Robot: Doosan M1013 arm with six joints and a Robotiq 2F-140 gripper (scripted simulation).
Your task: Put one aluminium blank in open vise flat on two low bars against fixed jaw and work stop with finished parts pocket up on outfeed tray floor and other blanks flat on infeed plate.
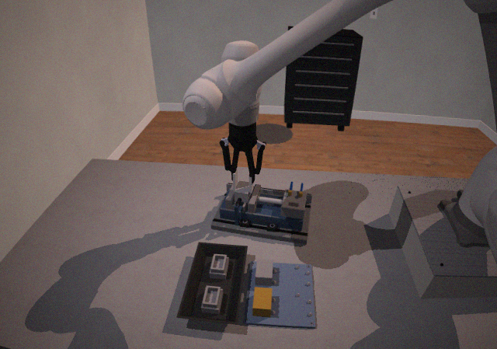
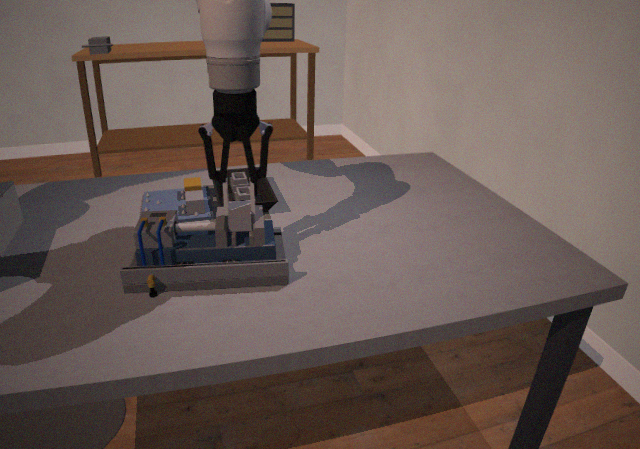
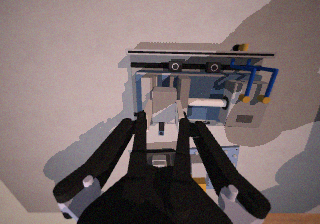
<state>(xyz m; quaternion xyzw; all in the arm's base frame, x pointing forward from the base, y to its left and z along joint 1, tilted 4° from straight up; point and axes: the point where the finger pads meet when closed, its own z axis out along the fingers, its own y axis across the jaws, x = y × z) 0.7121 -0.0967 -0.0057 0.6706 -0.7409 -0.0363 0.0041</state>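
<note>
My gripper is now 100 mm above the blue vise, 70 mm past it and 10 mm to the right of it. From my hand the other things lie so: brass blank: 340 mm to the left, 110 mm below, 90 mm behind; then aluminium blank: 250 mm to the left, 110 mm below, 90 mm behind; then infeed plate: 290 mm to the left, 140 mm behind, 130 mm below.
</note>
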